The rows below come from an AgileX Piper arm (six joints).
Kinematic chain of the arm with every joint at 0, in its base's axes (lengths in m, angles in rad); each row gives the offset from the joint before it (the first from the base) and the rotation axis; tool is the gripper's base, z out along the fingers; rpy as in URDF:
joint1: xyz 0 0 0.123 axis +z
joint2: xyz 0 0 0 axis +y
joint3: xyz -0.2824 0 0.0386 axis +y
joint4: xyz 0.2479 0 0.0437 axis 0.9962 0 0.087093
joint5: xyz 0 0 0 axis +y
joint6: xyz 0.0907 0 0.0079 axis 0.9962 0 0.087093
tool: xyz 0 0 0 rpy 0 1.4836 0
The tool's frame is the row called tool.
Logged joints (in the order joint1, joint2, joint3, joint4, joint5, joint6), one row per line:
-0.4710, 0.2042, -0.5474, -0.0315, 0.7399, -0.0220
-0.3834, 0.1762, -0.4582, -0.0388, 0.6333, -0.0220
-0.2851, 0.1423, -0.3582, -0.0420, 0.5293, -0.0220
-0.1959, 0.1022, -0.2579, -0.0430, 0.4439, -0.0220
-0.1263, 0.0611, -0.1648, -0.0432, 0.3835, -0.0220
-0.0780, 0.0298, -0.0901, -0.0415, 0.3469, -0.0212
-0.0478, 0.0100, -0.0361, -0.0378, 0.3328, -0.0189
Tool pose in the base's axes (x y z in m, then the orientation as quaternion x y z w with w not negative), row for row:
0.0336, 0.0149, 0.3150, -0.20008, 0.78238, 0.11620, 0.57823
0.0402, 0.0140, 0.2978, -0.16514, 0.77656, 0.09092, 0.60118
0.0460, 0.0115, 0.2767, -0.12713, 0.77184, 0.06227, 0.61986
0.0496, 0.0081, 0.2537, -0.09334, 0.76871, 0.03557, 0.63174
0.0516, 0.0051, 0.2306, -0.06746, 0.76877, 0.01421, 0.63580
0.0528, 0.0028, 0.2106, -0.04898, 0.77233, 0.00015, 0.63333
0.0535, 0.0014, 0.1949, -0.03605, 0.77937, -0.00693, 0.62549
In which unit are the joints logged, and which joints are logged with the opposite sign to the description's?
The joints are logged in radians. Opposite sign: joint1.
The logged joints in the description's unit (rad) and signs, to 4 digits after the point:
0.4710, 0.2042, -0.5474, -0.0315, 0.7399, -0.0220
0.3834, 0.1762, -0.4582, -0.0388, 0.6333, -0.0220
0.2851, 0.1423, -0.3582, -0.0420, 0.5293, -0.0220
0.1959, 0.1022, -0.2579, -0.0430, 0.4439, -0.0220
0.1263, 0.0611, -0.1648, -0.0432, 0.3835, -0.0220
0.0780, 0.0298, -0.0901, -0.0415, 0.3469, -0.0212
0.0478, 0.0100, -0.0361, -0.0378, 0.3328, -0.0189

